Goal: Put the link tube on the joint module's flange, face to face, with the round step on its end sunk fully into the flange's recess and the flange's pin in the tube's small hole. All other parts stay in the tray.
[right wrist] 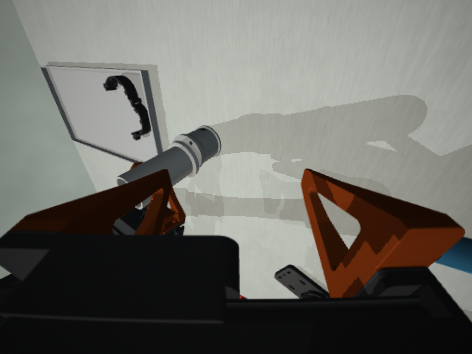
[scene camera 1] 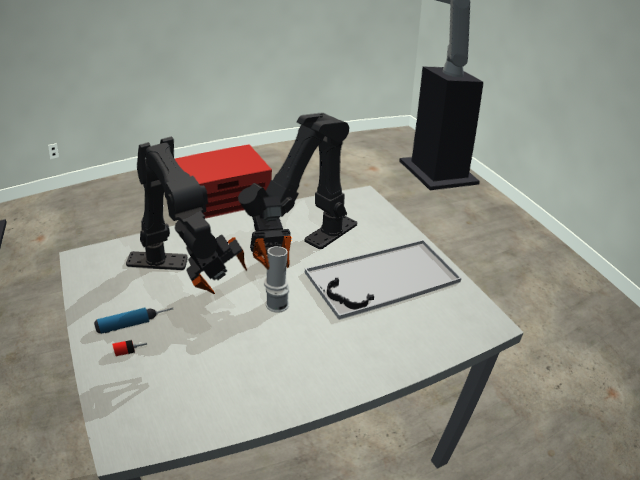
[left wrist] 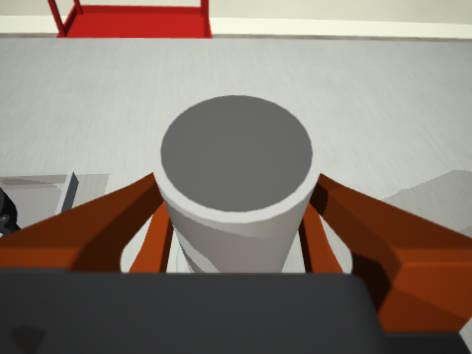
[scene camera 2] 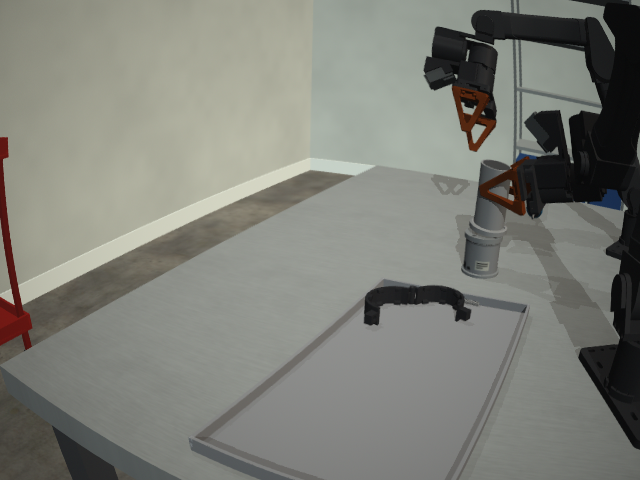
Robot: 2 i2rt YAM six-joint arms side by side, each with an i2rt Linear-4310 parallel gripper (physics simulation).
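Places are measured from the left arm's base along level axes (x ahead, y left, z up), in metres.
Pixels of known places: left gripper, fingertip midpoint: point(right wrist: 150, 169) point(scene camera 1: 278, 267) point(left wrist: 236, 175) point(scene camera 2: 484, 186); right gripper, fingertip midpoint: point(right wrist: 236, 176) point(scene camera 1: 229, 281) point(scene camera 2: 469, 141); left arm's base, link origin: point(scene camera 1: 331, 232) point(scene camera 2: 626, 394); right arm's base, link origin: point(right wrist: 317, 296) point(scene camera 1: 156, 261).
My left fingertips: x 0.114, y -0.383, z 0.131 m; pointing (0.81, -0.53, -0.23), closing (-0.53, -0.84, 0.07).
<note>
For each thing: its middle in the pictures, then the offset to it from my left fingertips. "spot": a spot on its surface instead.
- grey link tube, body centre: point(left wrist: 235, 225) point(scene camera 2: 492, 198) point(right wrist: 161, 173) point(scene camera 1: 276, 269) 0.013 m back, 0.007 m left, 0.017 m down
- joint module, body centre: point(scene camera 2: 482, 251) point(right wrist: 196, 147) point(scene camera 1: 277, 295) 0.005 m back, 0.002 m left, 0.099 m down
- tray, body centre: point(scene camera 2: 402, 373) point(scene camera 1: 385, 275) point(right wrist: 98, 115) 0.148 m ahead, 0.303 m left, 0.123 m down
- black curved clamp part, surface spot: point(scene camera 2: 398, 295) point(right wrist: 131, 92) point(scene camera 1: 346, 302) spot: 0.138 m ahead, 0.123 m left, 0.116 m down
- blue screwdriver, body centre: point(scene camera 1: 133, 318) 0.228 m back, 0.341 m right, 0.111 m down
- short red driver, body centre: point(scene camera 1: 130, 346) 0.149 m back, 0.413 m right, 0.114 m down
The grey link tube point(scene camera 1: 277, 268) point(scene camera 2: 491, 214) point(left wrist: 240, 240) point(right wrist: 165, 169) stands almost upright on the joint module point(scene camera 1: 277, 302) point(scene camera 2: 480, 253) point(right wrist: 206, 141). Its wide lower ring is at the module's flange. In scene camera 2 the two rims look slightly uneven; the step, recess, pin and small hole are hidden, so seating cannot be told. My left gripper point(scene camera 1: 277, 264) point(scene camera 2: 494, 190) point(left wrist: 236, 175) is shut on the tube's upper part. My right gripper point(scene camera 1: 229, 281) point(scene camera 2: 469, 138) point(right wrist: 236, 176) is open and empty, above the table to the left of the tube in scene camera 1.
The tray point(scene camera 1: 400, 298) point(scene camera 2: 217, 455) point(right wrist: 152, 110) holds a black curved clamp part point(scene camera 1: 354, 304) point(scene camera 2: 398, 295) point(right wrist: 136, 103) and tiny screws point(scene camera 2: 471, 302). A blue screwdriver point(scene camera 1: 124, 320) and a short red driver point(scene camera 1: 120, 348) lie at the table's left in scene camera 1.
</note>
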